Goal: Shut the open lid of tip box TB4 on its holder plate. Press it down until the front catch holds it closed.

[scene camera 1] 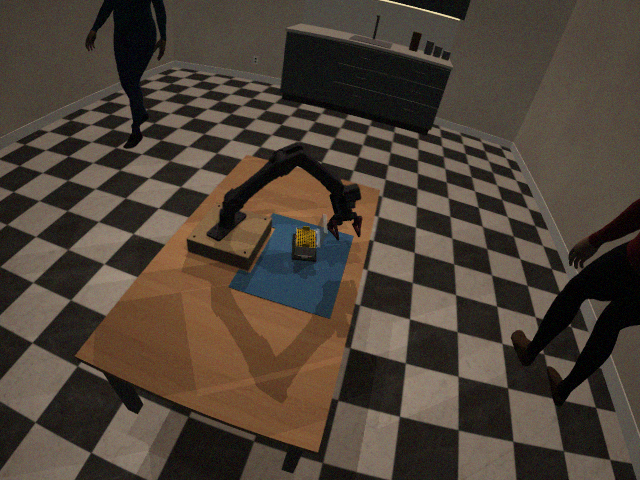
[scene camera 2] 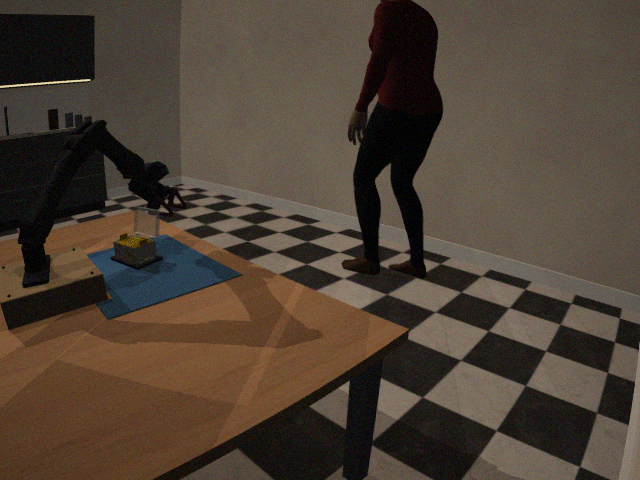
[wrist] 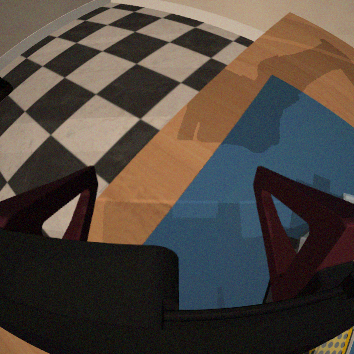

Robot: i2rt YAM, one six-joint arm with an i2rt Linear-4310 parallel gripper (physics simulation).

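Pixels of known places: gripper, fingertip midpoint: (scene camera 1: 349, 238) (scene camera 2: 180, 210) (wrist: 175, 174); arm's base at its link origin: (scene camera 1: 227, 225) (scene camera 2: 37, 271).
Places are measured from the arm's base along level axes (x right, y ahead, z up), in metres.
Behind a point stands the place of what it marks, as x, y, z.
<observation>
Tip box TB4 (scene camera 1: 306, 237) (scene camera 2: 134, 252) {-0.067, 0.297, -0.023} stands on its dark holder plate (scene camera 1: 303, 257) {-0.069, 0.337, -0.057} (scene camera 2: 154, 259) {-0.080, 0.359, -0.062} on the blue mat, its yellow tip rack uncovered. In the wrist view a corner of the yellow rack (wrist: 332, 345) shows at the lower right edge. The clear lid (scene camera 1: 325, 223) {-0.166, 0.370, 0.078} (scene camera 2: 146, 222) {-0.172, 0.363, 0.032} is open and stands about upright at the box's far side from the arm base. My gripper (scene camera 1: 347, 236) {-0.168, 0.481, 0.052} (scene camera 2: 177, 210) {-0.168, 0.481, 0.052} (wrist: 175, 174) {-0.168, 0.481, 0.052} is open and empty, above and beyond the lid on the side away from the arm base. The front catch is too small to make out.
The blue mat (scene camera 1: 289, 289) {0.104, 0.367, -0.070} (scene camera 2: 196, 281) {0.126, 0.430, -0.070} (wrist: 215, 260) {-0.161, 0.425, -0.070} lies on the wooden table (scene camera 1: 217, 330) {0.403, 0.247, -0.073} (scene camera 2: 258, 372) {0.558, 0.394, -0.073} (wrist: 145, 175) {-0.150, 0.550, -0.073}. The arm stands on a wooden block (scene camera 1: 219, 254) {0.134, 0.060, -0.030} (scene camera 2: 56, 302) {0.137, 0.046, -0.040} beside it. A person in red (scene camera 2: 408, 62) and one in dark clothes (scene camera 1: 134, 41) stand away from the table.
</observation>
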